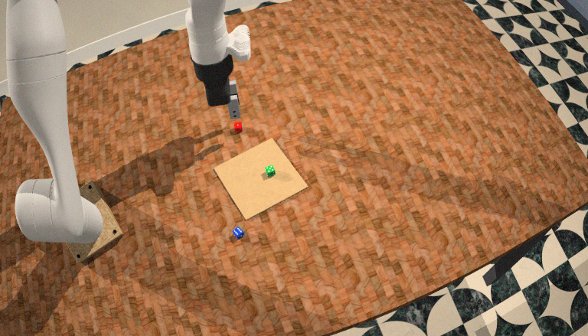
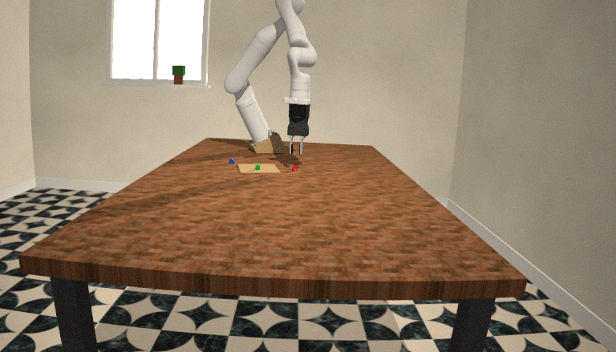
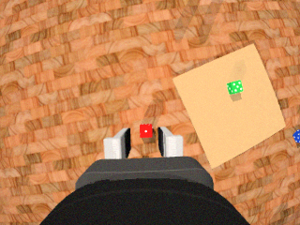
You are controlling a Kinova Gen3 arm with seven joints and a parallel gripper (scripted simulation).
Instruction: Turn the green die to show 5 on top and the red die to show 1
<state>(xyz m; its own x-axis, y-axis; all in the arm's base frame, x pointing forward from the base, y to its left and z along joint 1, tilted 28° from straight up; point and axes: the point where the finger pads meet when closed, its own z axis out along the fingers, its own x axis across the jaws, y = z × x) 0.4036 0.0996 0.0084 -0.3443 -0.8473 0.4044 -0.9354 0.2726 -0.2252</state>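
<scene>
My gripper is now 70 mm above the red die. Round my hand: tan mat 130 mm to the right, 80 mm below, 20 mm behind; then green die 140 mm to the right, 70 mm below, 10 mm ahead; then blue die 230 mm to the right, 110 mm behind, 70 mm below.
</scene>
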